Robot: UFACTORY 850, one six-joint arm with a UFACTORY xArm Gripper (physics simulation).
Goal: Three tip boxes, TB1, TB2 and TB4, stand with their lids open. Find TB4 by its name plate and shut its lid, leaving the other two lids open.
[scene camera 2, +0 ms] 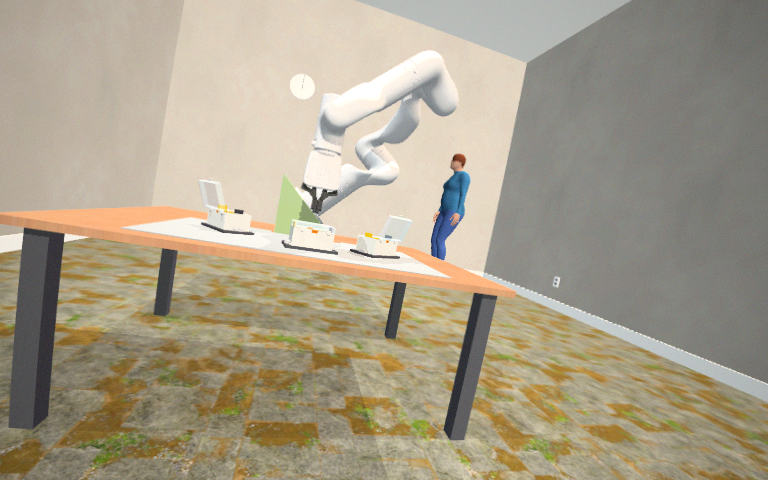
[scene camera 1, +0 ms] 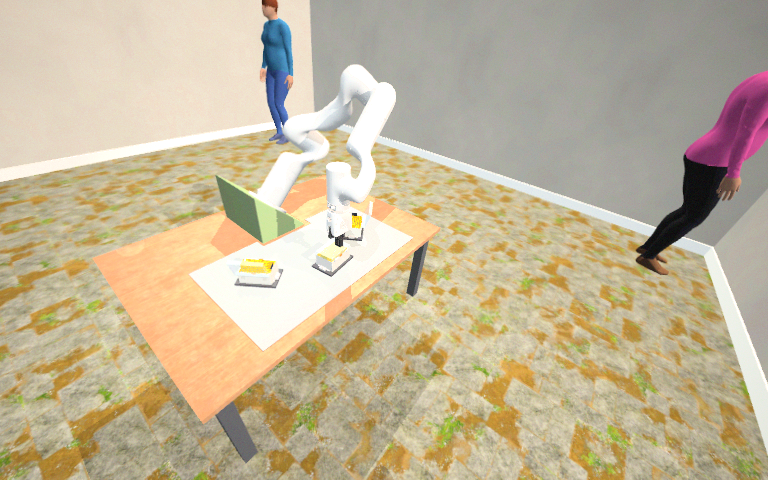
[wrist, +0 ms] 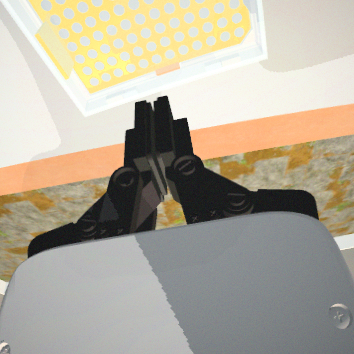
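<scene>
The middle tip box, TB4, has its clear lid lying down over the yellow rack; whether it is fully seated cannot be told. Its name plate is not readable. The left box has its lid standing up. The right box also has its lid up. Which of these is TB1 or TB2 cannot be read. My gripper is shut and empty, pointing down, a little above TB4, near its latch edge in the wrist view.
A green panel stands on the table near the arm's base, behind the boxes. The boxes stand on a pale mat. A person in blue stands beyond the table, and one in pink at the right.
</scene>
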